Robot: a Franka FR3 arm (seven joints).
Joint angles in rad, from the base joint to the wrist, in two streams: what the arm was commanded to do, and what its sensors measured. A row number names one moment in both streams.
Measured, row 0:
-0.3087 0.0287 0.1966 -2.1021 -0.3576 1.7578 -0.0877
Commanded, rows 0 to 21:
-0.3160 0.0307 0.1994 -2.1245 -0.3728 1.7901 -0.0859
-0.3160 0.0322 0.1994 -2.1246 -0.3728 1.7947 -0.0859
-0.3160 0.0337 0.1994 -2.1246 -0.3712 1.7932 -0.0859
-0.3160 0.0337 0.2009 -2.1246 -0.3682 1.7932 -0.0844
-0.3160 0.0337 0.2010 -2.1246 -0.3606 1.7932 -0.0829
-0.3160 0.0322 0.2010 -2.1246 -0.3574 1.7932 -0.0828
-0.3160 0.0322 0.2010 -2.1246 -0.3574 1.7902 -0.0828
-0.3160 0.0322 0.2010 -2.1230 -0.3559 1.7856 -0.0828
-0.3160 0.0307 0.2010 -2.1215 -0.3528 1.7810 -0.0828
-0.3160 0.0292 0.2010 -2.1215 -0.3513 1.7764 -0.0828
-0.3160 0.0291 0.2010 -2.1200 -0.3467 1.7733 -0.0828
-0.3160 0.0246 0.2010 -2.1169 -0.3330 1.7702 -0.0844
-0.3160 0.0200 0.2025 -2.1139 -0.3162 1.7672 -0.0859
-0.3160 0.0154 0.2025 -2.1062 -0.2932 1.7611 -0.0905
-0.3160 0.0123 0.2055 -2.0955 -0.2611 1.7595 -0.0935
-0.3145 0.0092 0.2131 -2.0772 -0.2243 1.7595 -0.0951
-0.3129 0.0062 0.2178 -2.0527 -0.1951 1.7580 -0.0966
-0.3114 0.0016 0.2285 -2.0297 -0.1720 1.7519 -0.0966
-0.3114 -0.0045 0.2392 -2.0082 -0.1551 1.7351 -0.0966
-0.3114 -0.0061 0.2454 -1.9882 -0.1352 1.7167 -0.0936
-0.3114 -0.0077 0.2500 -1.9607 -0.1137 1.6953 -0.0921
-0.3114 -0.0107 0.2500 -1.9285 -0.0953 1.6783 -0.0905
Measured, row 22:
-0.3069 0.0054 0.2372 -2.0028 -0.1563 1.7411 -0.0864
